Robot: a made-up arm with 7 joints.
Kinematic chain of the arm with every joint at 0, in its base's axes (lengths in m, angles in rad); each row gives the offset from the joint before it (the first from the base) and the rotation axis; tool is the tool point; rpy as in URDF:
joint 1: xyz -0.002 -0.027 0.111 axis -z
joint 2: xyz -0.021 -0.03 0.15 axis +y
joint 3: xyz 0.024 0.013 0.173 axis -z
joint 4: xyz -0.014 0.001 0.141 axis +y
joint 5: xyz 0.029 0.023 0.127 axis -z
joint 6: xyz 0 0.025 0.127 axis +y
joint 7: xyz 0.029 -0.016 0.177 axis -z
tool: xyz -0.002 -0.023 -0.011 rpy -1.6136 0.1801 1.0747
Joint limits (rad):
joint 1: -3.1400..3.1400
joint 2: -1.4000..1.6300
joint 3: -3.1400..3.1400
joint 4: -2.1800..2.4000
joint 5: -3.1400..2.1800
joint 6: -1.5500..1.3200
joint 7: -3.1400..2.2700
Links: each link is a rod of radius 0.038 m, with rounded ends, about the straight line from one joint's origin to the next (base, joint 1, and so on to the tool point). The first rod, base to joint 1, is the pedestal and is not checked.
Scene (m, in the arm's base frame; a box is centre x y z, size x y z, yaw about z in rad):
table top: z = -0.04
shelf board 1: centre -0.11 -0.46 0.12 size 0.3 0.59 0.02 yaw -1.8
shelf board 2: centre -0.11 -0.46 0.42 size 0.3 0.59 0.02 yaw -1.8
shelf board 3: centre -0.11 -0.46 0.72 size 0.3 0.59 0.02 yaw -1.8
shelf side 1: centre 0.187 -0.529 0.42 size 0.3 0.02 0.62 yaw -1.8
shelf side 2: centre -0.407 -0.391 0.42 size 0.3 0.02 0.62 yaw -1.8
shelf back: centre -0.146 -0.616 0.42 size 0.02 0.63 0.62 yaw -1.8
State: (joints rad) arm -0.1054 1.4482 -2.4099 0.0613 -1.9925 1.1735 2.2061
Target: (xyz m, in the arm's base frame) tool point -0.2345 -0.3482 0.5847
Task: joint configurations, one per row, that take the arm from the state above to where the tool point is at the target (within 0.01 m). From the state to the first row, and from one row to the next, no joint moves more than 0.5 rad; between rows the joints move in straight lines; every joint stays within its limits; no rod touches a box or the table.
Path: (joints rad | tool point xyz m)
1: -0.0142 1.4785 -1.9562 -0.0351 -1.6910 1.1154 2.0606 | 0.5963 -0.1341 0.4421
2: 0.0771 1.5088 -1.5025 -0.1316 -1.3894 1.0574 1.9151 | 0.6073 -0.0992 0.4511
3: 0.1683 1.5391 -1.0488 -0.2280 -1.0879 0.9993 1.7695 | 0.6345 -0.0818 0.4003
4: 0.2595 1.5694 -0.5951 -0.3244 -0.7864 0.9413 1.6240 | 0.6565 -0.1154 0.3217
5: 0.3508 1.5997 -0.1414 -0.4209 -0.4848 0.8832 1.4785 | 0.6563 -0.1920 0.2594
6: 0.4420 1.6300 0.3123 -0.5173 -0.1833 0.8252 1.3330 | 0.6372 -0.2724 0.2372
7: 0.5619 1.4818 0.0360 -0.7350 -0.5866 0.9242 1.5204 | 0.5827 -0.2820 0.4383
8: 0.6818 1.3336 -0.2404 -0.9526 -0.9899 1.0231 1.7078 | 0.4299 -0.2787 0.6289
9: 0.8017 1.1854 -0.5167 -1.1703 -1.3932 1.1221 1.8952 | 0.2001 -0.2461 0.7341
10: 0.9216 1.0372 -0.7931 -1.3880 -1.7965 1.2210 2.0826 | -0.0313 -0.1862 0.7115
11: 1.0415 0.8890 -1.0694 -1.6057 -2.1998 1.3200 2.2700 | -0.1828 -0.1267 0.5847
12: 1.0916 0.7810 -1.4582 -1.3148 -2.1900 1.3200 2.2700 | -0.2377 -0.2429 0.5828
13: 1.1417 0.6730 -1.8471 -1.0240 -2.1802 1.3200 2.2700 | -0.2345 -0.3482 0.5847

